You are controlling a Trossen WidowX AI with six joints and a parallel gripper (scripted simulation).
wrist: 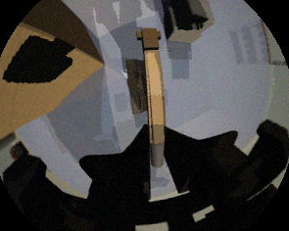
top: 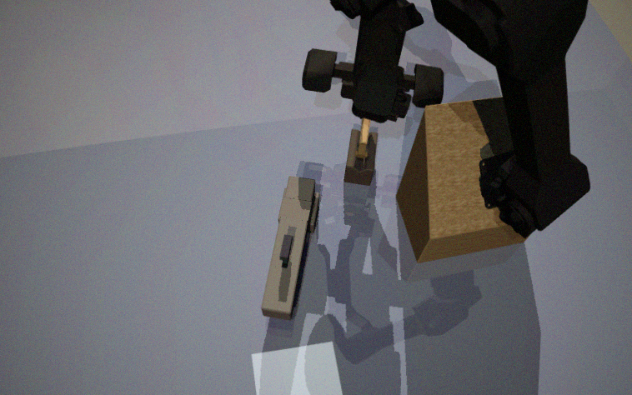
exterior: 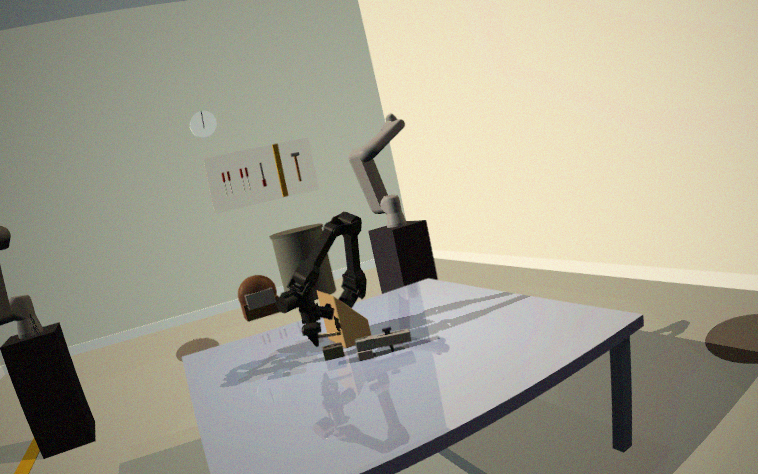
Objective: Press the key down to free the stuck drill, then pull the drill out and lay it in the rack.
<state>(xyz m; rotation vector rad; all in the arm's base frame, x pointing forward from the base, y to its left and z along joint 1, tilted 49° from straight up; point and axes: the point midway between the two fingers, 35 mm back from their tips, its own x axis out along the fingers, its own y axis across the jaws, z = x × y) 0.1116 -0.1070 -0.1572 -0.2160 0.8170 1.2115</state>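
My gripper tip is now 4 cm to the right of the drill, 3 cm below it and 2 cm short of it. The rest, counted from my gripper tip: dark key 18 cm to the left, 17 cm ahead; rack 4 cm to the left, 3 cm below, 2 cm ahead.
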